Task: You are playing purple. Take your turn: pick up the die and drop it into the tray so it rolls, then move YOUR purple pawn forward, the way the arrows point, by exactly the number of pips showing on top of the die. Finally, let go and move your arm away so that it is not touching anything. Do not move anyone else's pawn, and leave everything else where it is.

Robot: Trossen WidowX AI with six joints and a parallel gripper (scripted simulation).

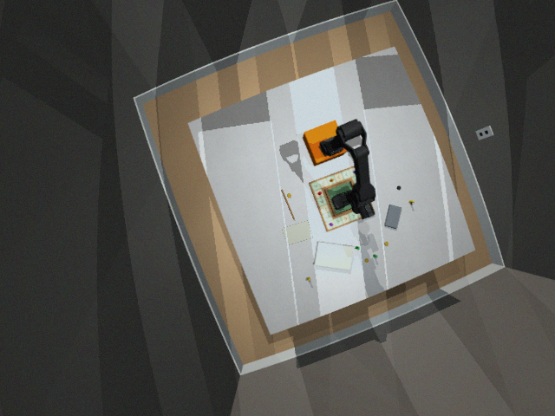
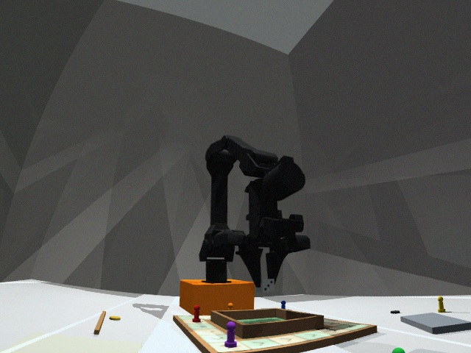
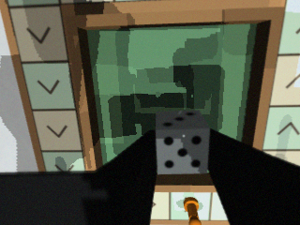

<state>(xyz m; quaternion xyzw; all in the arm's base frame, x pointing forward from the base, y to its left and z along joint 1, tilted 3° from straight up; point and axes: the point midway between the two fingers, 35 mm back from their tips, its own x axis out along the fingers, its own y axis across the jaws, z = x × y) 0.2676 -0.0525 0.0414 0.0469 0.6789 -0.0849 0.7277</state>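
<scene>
Right now my gripper tip is 13 cm to the left of the purple pawn, 8 cm short of it and 6 cm above it. From my gripper tip the other things lie so: grey die right at my gripper tip; red pawn 9 cm to the right, 9 cm behind, 6 cm below; orange pawn 12 cm behind, 6 cm below.
</scene>
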